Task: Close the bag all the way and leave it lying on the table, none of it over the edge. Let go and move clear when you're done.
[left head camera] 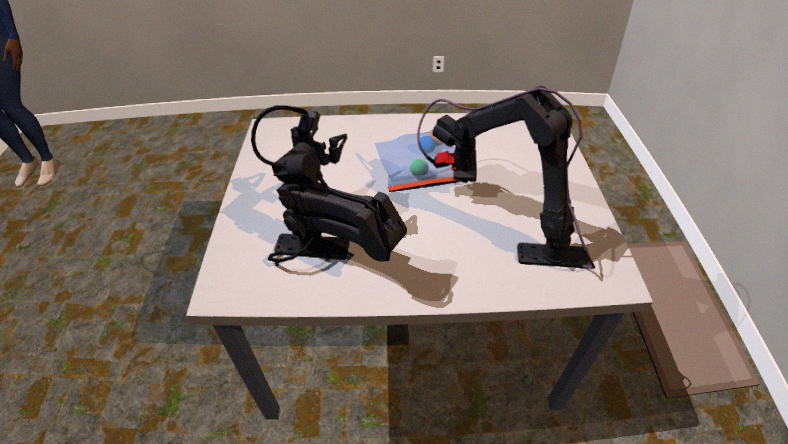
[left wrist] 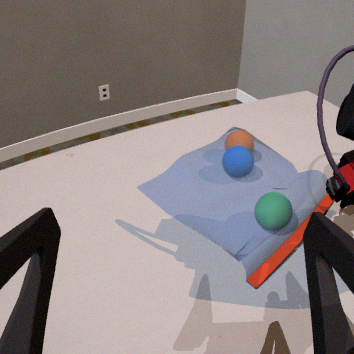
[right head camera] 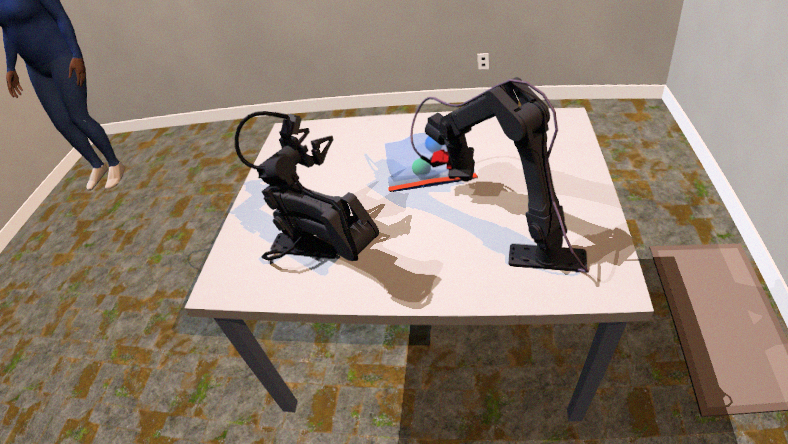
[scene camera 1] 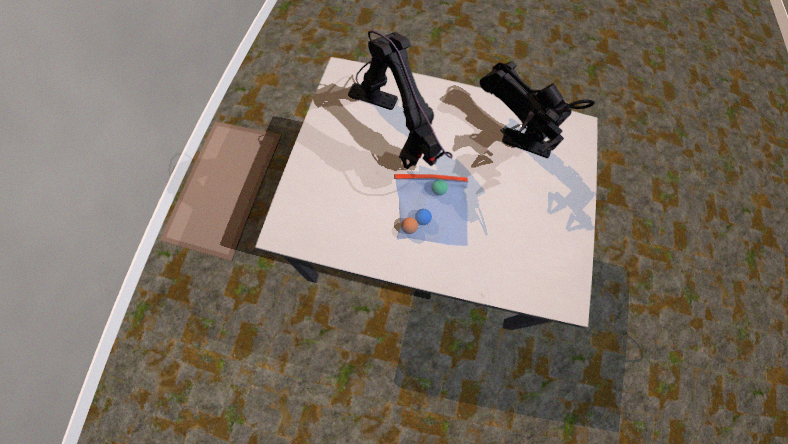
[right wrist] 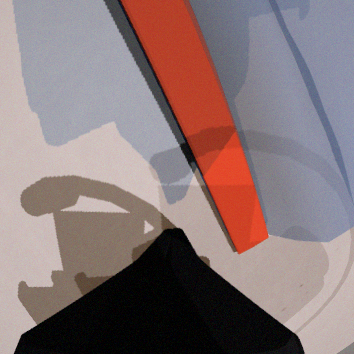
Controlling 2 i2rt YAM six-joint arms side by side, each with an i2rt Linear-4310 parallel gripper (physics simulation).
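The pale blue bag (left head camera: 390, 157) (scene camera 1: 449, 220) (left wrist: 192, 195) (right wrist: 300, 185) lies flat on the table, away from its edges. An orange-red strip (left head camera: 416, 184) (right head camera: 413, 184) (scene camera 1: 430, 177) (left wrist: 280, 257) (right wrist: 185, 90) runs along one side; whether it is sealed cannot be told. Green (scene camera 1: 439, 187) (left wrist: 273, 211), blue (scene camera 1: 423, 216) (left wrist: 238, 161) and orange (scene camera 1: 409, 225) (left wrist: 239, 144) balls show on or in the bag. My right gripper (right wrist: 173, 241) is shut and empty, low beside the strip's end. My left gripper (left wrist: 179, 224) is open and empty, well left of the bag in the head views.
The white table (left head camera: 496, 292) (scene camera 1: 529, 275) carries both arms. The right arm's forearm (left head camera: 499, 115) (scene camera 1: 410, 96) reaches over towards the bag. A pinkish panel (left head camera: 694, 325) (scene camera 1: 220, 187) lies beside the table. A person (right head camera: 46, 71) stands beyond the table at the upper left.
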